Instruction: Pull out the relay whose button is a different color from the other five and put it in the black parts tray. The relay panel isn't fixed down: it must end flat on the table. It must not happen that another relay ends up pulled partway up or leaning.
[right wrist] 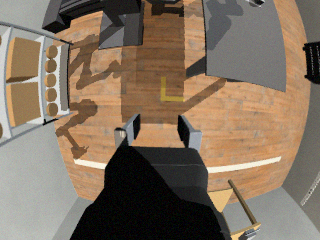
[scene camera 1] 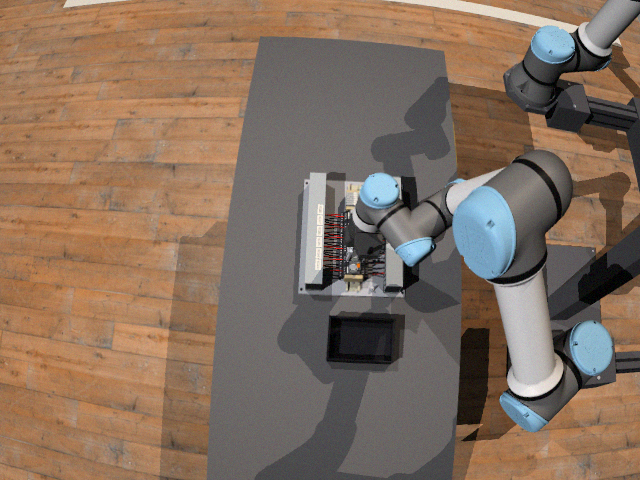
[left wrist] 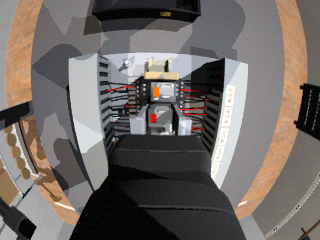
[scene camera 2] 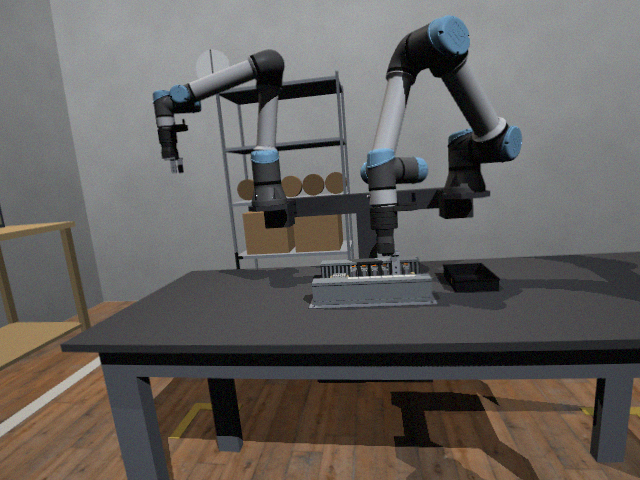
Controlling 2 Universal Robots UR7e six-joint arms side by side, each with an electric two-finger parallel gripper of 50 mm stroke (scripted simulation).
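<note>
From scene camera 1 you get a black parts tray (scene camera 1: 367,340) and a relay panel (scene camera 1: 316,239). Scene camera 2 has my left gripper (scene camera 2: 395,273), along with the tray (scene camera 2: 471,277) and the panel (scene camera 2: 335,289). In the left wrist view there's that left gripper again (left wrist: 160,112), plus the relay panel (left wrist: 224,81). As for my right gripper (right wrist: 159,122), it's there in the right wrist view, but the black parts tray is out of frame in the right wrist view.
</note>
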